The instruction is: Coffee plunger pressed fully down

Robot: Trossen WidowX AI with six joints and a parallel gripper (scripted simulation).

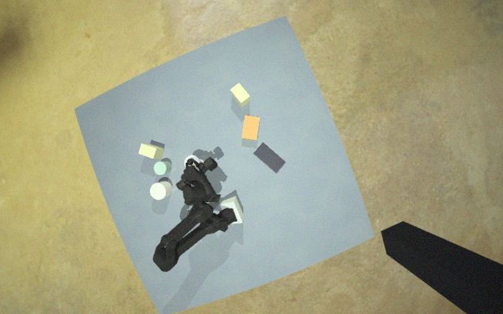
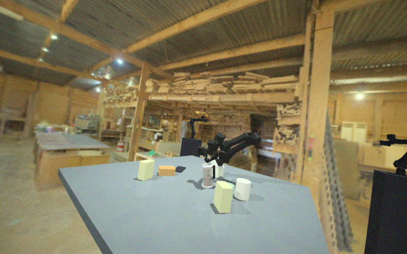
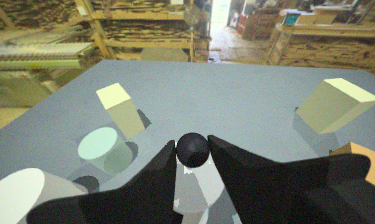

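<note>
Right now the coffee press is 8 cm below my gripper tip and 4 cm behind it. Round my gripper tip: orange block 30 cm to the right, 14 cm below, 6 cm ahead; then white cylinder 22 cm to the left, 12 cm below, 8 cm behind.
</note>
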